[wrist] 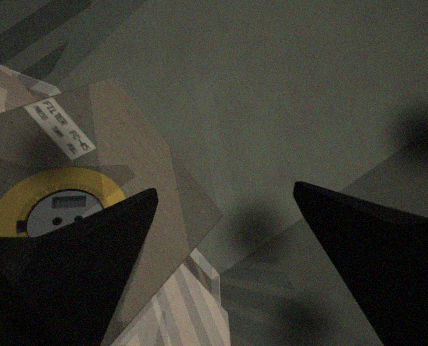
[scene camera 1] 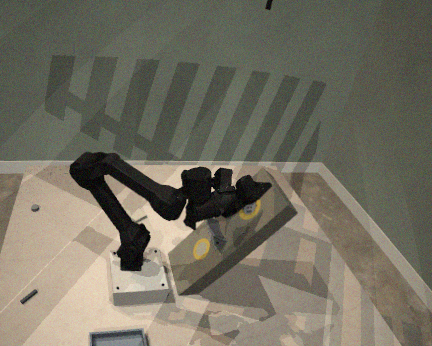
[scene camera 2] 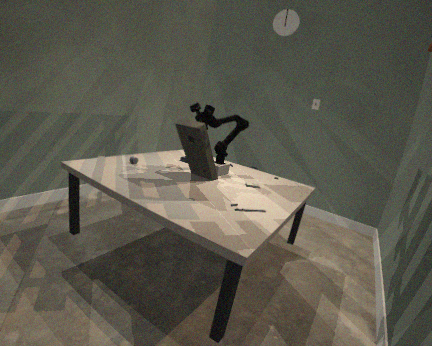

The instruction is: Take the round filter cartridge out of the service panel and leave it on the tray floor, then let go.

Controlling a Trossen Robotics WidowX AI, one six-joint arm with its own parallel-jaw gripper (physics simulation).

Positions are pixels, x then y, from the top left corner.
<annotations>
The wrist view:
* my gripper: 225, 191
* round filter cartridge: 63, 208
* white label: 47, 113
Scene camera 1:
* my gripper: 263, 189
</annotations>
